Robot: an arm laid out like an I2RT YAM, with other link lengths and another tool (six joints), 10 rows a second.
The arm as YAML. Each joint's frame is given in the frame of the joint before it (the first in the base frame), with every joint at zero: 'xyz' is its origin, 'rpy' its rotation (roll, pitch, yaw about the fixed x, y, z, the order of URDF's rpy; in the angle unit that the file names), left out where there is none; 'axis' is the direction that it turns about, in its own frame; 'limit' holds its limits. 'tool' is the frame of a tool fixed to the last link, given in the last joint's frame.
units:
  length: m
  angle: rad
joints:
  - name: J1
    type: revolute
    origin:
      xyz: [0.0, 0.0, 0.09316]
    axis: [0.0, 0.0, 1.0]
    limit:
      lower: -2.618
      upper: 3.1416
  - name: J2
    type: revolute
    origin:
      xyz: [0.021, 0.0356, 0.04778]
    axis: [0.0, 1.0, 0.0]
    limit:
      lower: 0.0
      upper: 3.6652
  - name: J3
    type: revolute
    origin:
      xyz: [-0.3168, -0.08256, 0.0]
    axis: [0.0, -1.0, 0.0]
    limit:
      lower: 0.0
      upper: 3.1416
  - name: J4
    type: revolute
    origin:
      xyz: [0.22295, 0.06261, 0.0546]
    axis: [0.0, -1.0, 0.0]
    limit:
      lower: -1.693
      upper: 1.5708
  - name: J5
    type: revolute
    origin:
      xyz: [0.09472, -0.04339, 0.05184]
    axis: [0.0, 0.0, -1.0]
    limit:
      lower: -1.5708
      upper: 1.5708
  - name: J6
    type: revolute
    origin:
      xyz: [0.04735, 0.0, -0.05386]
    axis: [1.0, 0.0, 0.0]
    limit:
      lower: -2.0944
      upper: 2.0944
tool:
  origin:
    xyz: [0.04, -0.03, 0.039]
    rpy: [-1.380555, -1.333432, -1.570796]
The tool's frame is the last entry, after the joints.
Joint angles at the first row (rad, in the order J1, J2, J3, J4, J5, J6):
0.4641, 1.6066, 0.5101, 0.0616, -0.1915, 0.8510
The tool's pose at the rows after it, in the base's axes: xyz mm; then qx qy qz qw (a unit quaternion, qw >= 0):
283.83, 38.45, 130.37, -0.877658, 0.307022, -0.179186, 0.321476
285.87, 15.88, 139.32, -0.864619, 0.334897, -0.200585, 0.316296
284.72, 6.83, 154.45, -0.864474, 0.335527, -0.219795, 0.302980
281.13, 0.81, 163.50, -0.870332, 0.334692, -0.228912, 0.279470
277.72, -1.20, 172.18, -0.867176, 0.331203, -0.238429, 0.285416
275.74, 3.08, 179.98, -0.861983, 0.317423, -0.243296, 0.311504
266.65, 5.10, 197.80, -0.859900, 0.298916, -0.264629, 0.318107
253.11, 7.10, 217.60, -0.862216, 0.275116, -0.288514, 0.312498
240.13, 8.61, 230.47, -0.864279, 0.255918, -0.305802, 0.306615
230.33, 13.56, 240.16, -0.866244, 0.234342, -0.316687, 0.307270
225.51, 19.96, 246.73, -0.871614, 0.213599, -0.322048, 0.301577
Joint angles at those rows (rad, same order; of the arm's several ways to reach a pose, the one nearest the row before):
0.3516, 1.5756, 0.5244, 0.0251, -0.1666, 0.8464
0.2746, 1.5433, 0.5347, -0.0001, -0.1603, 0.8371
0.2553, 1.4926, 0.5614, -0.0670, -0.1264, 0.8146
0.2520, 1.4623, 0.5845, -0.1372, -0.0816, 0.7946
0.2472, 1.4210, 0.5849, -0.1551, -0.0833, 0.7883
0.2513, 1.3794, 0.5763, -0.1443, -0.1214, 0.7829
0.2745, 1.2921, 0.5778, -0.1853, -0.1010, 0.7708
0.3155, 1.1915, 0.5886, -0.2597, -0.0507, 0.7511
0.3566, 1.1115, 0.5919, -0.3186, -0.0048, 0.7388
0.4064, 1.0519, 0.5966, -0.3609, 0.0286, 0.7322
0.4575, 1.0271, 0.6095, -0.3959, 0.0659, 0.7238

